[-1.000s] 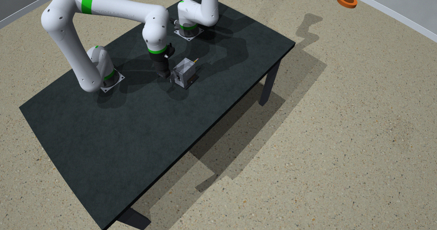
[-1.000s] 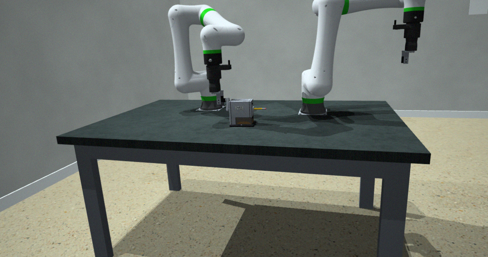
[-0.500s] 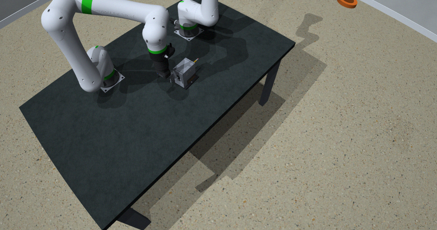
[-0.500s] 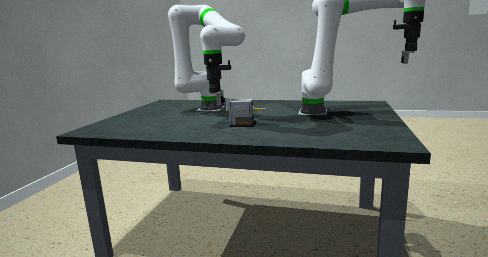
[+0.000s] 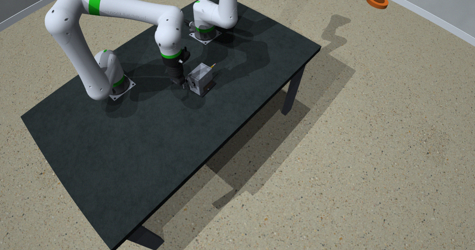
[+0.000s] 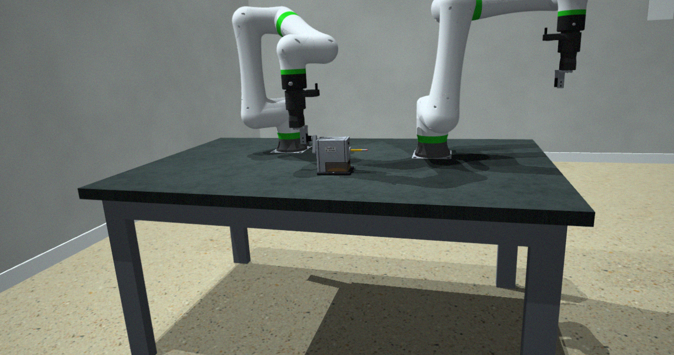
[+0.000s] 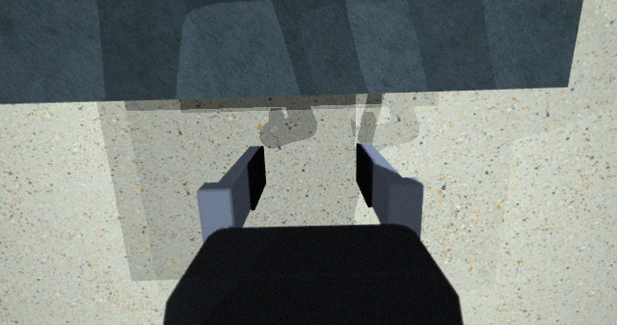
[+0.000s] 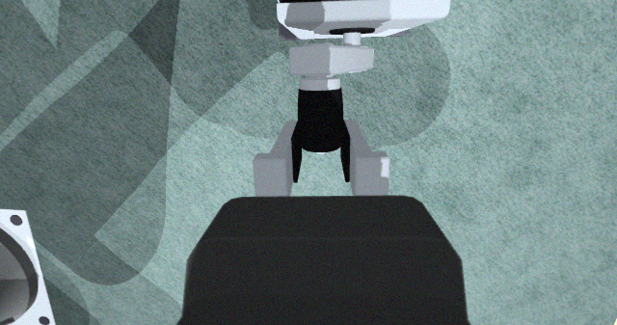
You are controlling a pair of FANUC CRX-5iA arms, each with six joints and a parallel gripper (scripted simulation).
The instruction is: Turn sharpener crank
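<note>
The black knob is 20 mm to the left of my right hand.
</note>
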